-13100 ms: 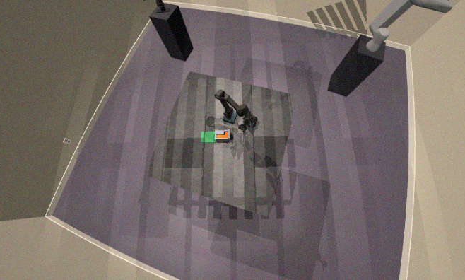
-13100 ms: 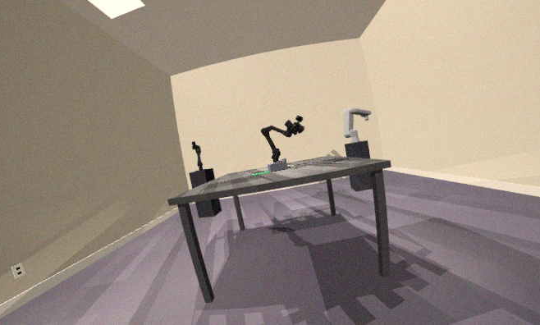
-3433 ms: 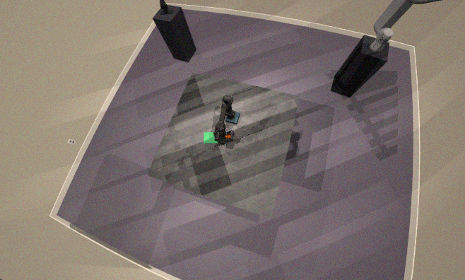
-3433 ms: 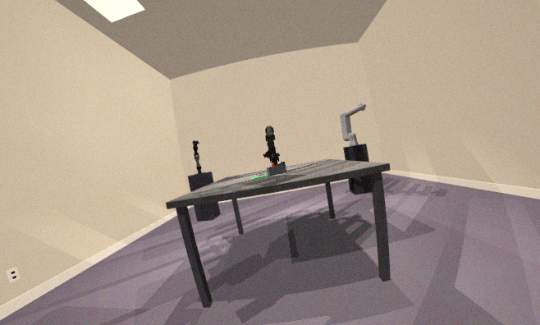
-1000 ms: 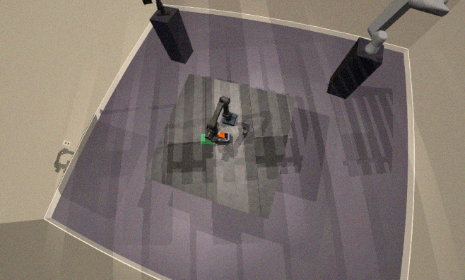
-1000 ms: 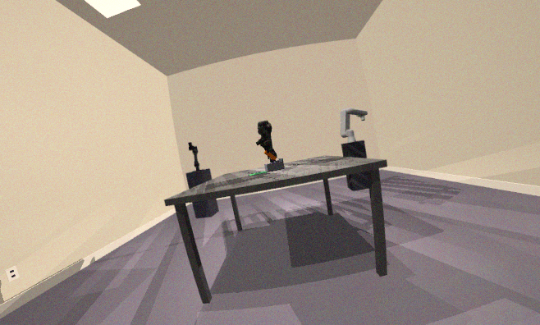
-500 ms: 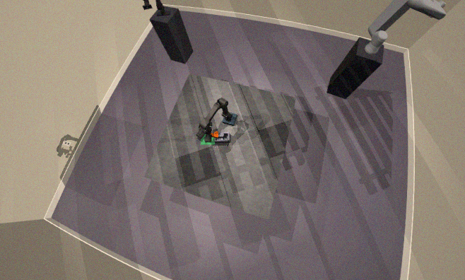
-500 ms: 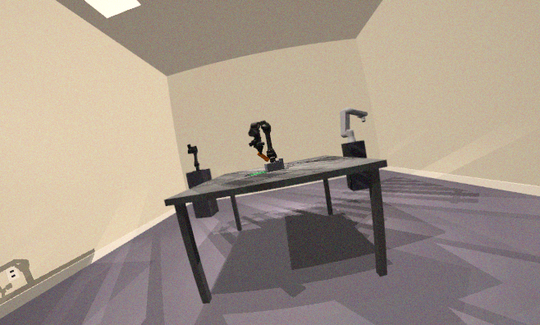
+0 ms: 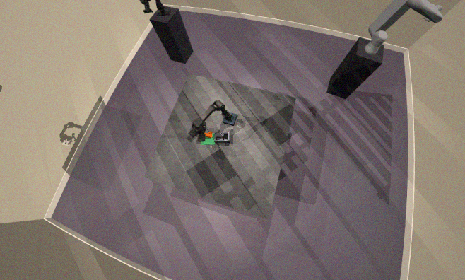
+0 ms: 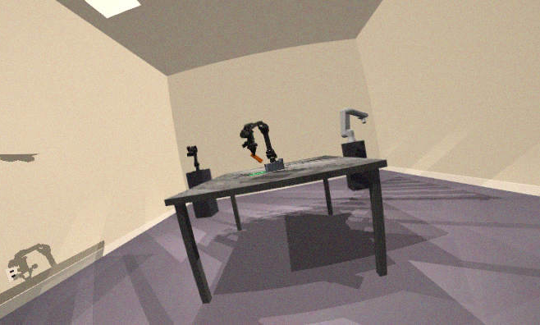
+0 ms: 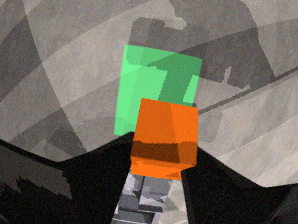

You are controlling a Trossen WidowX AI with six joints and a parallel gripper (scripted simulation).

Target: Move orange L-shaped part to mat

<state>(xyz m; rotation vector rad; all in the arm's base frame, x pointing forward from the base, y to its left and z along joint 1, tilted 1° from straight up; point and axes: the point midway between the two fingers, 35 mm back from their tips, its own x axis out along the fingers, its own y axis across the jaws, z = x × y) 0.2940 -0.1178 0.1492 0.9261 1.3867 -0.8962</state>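
My gripper tip is now 1 cm to the right of the green mat and 17 cm above it. The rest, counted from my gripper tip: orange L-shaped part 3 cm behind, 2 cm to the left, 3 cm below; grey tray 7 cm behind, 15 cm to the left, 17 cm below.
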